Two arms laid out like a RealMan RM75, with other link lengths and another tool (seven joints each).
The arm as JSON. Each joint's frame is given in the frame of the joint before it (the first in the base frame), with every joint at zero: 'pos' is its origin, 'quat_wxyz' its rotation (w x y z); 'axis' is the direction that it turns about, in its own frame. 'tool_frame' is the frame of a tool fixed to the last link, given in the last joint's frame.
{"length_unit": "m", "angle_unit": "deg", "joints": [
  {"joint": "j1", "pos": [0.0, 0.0, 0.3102], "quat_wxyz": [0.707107, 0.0, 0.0, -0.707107], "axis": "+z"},
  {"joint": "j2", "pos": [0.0, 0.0, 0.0], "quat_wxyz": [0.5, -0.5, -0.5, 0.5], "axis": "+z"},
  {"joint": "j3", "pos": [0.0, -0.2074, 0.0], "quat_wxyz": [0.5, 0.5, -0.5, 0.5], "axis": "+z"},
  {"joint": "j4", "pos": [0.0, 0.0, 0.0], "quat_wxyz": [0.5, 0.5, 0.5, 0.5], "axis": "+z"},
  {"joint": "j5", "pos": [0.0, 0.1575, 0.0], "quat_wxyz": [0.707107, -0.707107, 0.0, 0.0], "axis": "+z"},
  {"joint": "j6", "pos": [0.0, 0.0, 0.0], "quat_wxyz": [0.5, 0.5, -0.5, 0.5], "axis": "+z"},
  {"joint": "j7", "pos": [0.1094, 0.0, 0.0], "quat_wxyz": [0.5, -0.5, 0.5, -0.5], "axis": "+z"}
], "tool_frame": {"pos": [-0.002, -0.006, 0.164], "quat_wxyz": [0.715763, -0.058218, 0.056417, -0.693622]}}
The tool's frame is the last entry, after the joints.
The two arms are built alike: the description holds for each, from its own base.
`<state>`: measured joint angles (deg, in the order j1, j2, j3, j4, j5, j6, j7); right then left.
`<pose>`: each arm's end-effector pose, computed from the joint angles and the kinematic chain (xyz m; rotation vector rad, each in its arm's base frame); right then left.
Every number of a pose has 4 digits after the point. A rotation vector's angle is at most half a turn.
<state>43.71 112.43 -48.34 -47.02 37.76 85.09 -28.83 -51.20 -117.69 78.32 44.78 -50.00 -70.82 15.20</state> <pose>0.2150 0.3455 -0.0020 -0.3863 2.8762 0.5584 -0.1439 0.3381 -0.0848 2.9940 -0.6689 -0.3936</pose>
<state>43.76 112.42 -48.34 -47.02 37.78 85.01 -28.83 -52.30 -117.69 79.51 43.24 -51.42 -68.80 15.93</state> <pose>0.2147 0.3461 -0.0018 -0.3877 2.8755 0.5607 -0.1384 0.3419 -0.0887 2.9980 -0.6997 -0.3880</pose>
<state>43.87 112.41 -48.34 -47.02 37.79 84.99 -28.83 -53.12 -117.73 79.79 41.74 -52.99 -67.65 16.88</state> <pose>0.2141 0.3466 -0.0017 -0.3905 2.8752 0.5617 -0.1327 0.3432 -0.0918 3.0028 -0.7122 -0.3631</pose>
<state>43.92 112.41 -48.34 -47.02 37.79 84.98 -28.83 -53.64 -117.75 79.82 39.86 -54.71 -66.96 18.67</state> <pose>0.2138 0.3468 -0.0017 -0.3918 2.8750 0.5621 -0.1299 0.3415 -0.0951 2.9989 -0.7219 -0.3342</pose>
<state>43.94 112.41 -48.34 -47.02 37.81 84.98 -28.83 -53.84 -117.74 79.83 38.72 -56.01 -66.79 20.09</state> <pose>0.2136 0.3469 -0.0017 -0.3924 2.8753 0.5624 -0.1280 0.3391 -0.0972 2.9930 -0.7301 -0.3107</pose>
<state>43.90 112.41 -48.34 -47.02 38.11 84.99 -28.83 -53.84 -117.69 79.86 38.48 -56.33 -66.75 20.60</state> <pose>0.2124 0.3471 -0.0019 -0.3917 2.8798 0.5655 -0.1279 0.3387 -0.0974 2.9908 -0.7361 -0.3068</pose>
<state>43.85 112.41 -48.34 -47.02 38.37 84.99 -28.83 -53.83 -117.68 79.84 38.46 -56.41 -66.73 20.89</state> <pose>0.2115 0.3472 -0.0020 -0.3908 2.8835 0.5684 -0.1277 0.3388 -0.0974 2.9897 -0.7423 -0.3058</pose>
